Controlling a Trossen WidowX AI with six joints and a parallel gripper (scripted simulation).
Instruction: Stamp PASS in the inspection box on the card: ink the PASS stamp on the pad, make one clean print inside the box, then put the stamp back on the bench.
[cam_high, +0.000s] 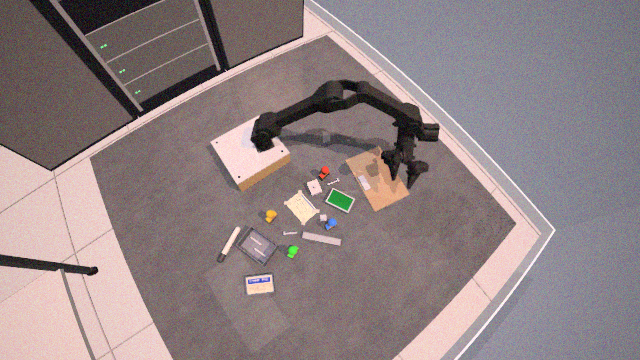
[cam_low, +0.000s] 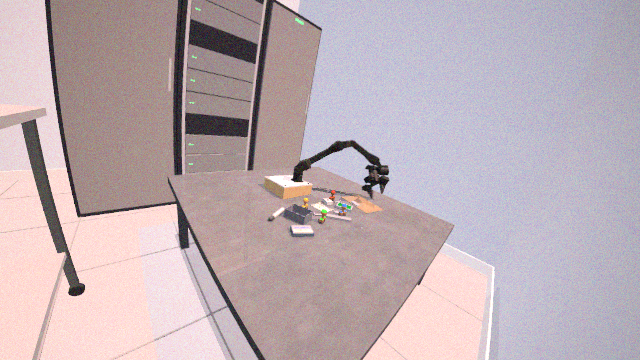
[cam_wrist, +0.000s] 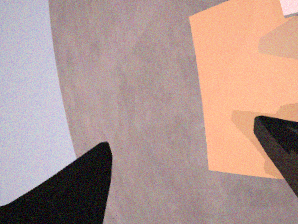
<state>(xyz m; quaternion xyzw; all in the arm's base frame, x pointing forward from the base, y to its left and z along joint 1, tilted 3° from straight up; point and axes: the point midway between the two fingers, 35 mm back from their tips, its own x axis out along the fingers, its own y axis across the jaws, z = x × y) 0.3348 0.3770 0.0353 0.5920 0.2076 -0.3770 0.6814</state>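
Now: the green stamp 4 cm ahead of my gripper tip, 43 cm to the right of it and 7 cm below it. Round my gripper tip: blue stamp 1 cm ahead, 27 cm to the right, 7 cm below; green ink pad 6 cm behind, 20 cm to the right, 8 cm below; red stamp 17 cm behind, 21 cm to the right, 7 cm below.
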